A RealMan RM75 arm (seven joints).
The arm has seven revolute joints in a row. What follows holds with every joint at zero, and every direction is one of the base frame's.
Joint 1 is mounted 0.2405 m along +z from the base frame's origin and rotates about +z.
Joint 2 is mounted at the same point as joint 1 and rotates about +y.
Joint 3 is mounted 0.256 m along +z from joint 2 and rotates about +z.
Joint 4 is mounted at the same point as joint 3 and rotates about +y.
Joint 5 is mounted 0.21 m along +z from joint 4 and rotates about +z.
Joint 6 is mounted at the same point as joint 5 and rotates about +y.
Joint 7 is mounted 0.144 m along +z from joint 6 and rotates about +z.
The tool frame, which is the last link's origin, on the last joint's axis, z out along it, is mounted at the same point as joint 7; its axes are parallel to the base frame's.
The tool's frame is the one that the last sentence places.
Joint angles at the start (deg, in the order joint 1, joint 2, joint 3, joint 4, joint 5, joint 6, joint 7): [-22.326, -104.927, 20.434, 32.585, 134.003, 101.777, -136.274]
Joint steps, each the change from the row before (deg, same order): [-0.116, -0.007, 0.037, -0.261, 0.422, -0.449, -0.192]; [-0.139, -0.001, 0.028, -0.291, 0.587, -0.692, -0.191]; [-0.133, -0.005, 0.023, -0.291, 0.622, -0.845, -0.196]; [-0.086, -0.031, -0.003, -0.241, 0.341, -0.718, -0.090]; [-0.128, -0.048, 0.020, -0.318, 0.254, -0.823, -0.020]
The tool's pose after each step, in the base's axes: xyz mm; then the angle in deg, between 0 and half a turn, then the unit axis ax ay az. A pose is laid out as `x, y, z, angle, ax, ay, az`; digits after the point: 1 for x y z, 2 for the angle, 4 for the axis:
-369.7, 260.1, 99.6, 173.91, -0.6486, -0.7323, -0.2075
-371.3, 260.6, 98.2, 173.60, -0.6461, -0.7358, -0.2029
-373.2, 261.3, 96.7, 173.13, -0.6433, -0.7396, -0.1980
-374.6, 261.9, 95.5, 172.72, -0.6413, -0.7420, -0.1955
-375.9, 263.0, 94.0, 172.27, -0.6397, -0.7438, -0.1937

